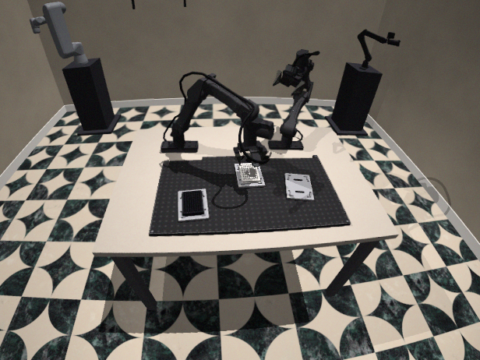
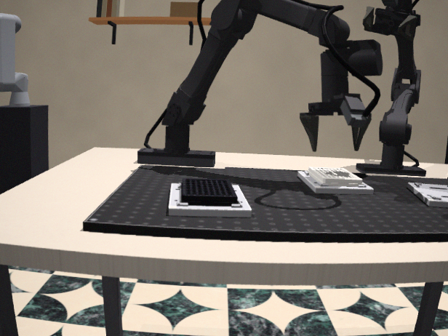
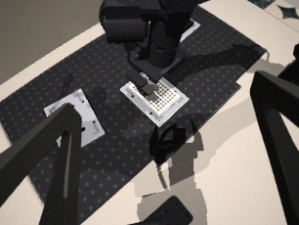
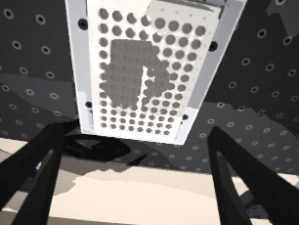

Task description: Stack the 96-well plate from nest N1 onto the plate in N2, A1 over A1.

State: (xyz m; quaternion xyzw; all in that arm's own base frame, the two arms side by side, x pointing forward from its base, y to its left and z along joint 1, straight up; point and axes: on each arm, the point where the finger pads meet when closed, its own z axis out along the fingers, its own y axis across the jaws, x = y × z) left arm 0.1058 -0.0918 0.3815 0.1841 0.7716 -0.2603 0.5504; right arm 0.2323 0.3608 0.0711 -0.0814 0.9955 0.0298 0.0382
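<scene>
Now: the white 96-well plate 60 mm below my right hand. From my right hand the other things lie so: black 96-well plate: 260 mm to the right, 180 mm ahead, 60 mm below.
</scene>
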